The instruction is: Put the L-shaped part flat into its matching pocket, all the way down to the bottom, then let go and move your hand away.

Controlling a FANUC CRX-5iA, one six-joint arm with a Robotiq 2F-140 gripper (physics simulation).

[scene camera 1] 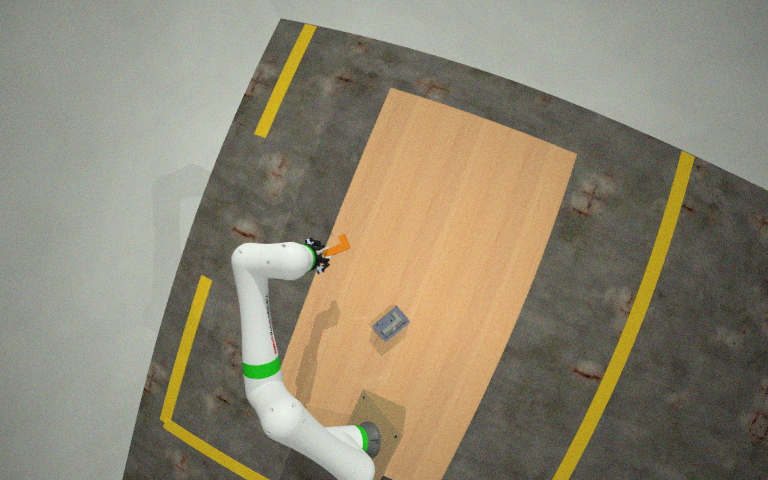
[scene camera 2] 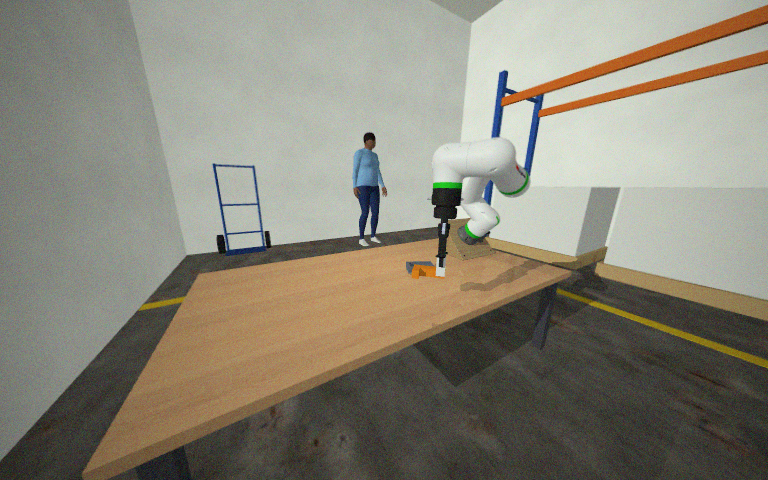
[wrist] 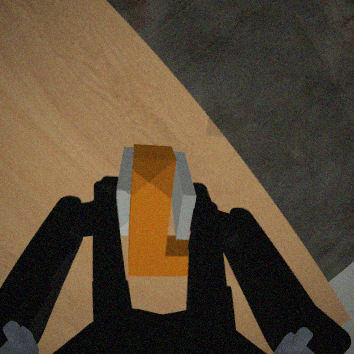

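Where they show: gripper, between the fingertips: (scene camera 1: 328,253) (scene camera 2: 440,274) (wrist: 151,166); arm's base, origin of its link: (scene camera 1: 369,439) (scene camera 2: 466,235).
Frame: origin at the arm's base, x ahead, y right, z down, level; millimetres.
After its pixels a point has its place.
Observation:
The orange L-shaped part (scene camera 1: 336,247) {x 667, y -512, z -49 mm} (scene camera 2: 423,271) {x 681, y -513, z -37 mm} (wrist: 151,225) {x 658, y -514, z -48 mm} is held between the light finger pads of my gripper (scene camera 1: 325,253) {x 626, y -538, z -27 mm} (scene camera 2: 440,268) {x 626, y -538, z -27 mm} (wrist: 151,166) {x 626, y -538, z -27 mm}, which is shut on its long arm. The gripper points down, and the part hangs above the table near its left edge in the first scene view. The blue-grey block with the pocket (scene camera 1: 390,323) (scene camera 2: 415,264) lies on the table, apart from the part, nearer the robot's base. In the second scene view the part and gripper partly cover the block. The block does not show in the wrist view.
The wooden table (scene camera 1: 470,186) {x 1175, y -158, z 119 mm} (scene camera 2: 271,339) {x 1179, y -477, z 119 mm} (wrist: 45,90) {x 521, y -461, z 119 mm} carries the robot's base plate (scene camera 1: 390,413) {x 149, y 19, z 16 mm} (scene camera 2: 478,249) {x -38, y -76, z 80 mm}. A person (scene camera 2: 367,169) and a blue hand truck (scene camera 2: 240,204) stand beyond the table. A rack with a blue post (scene camera 2: 497,113) and orange beams is at the right.

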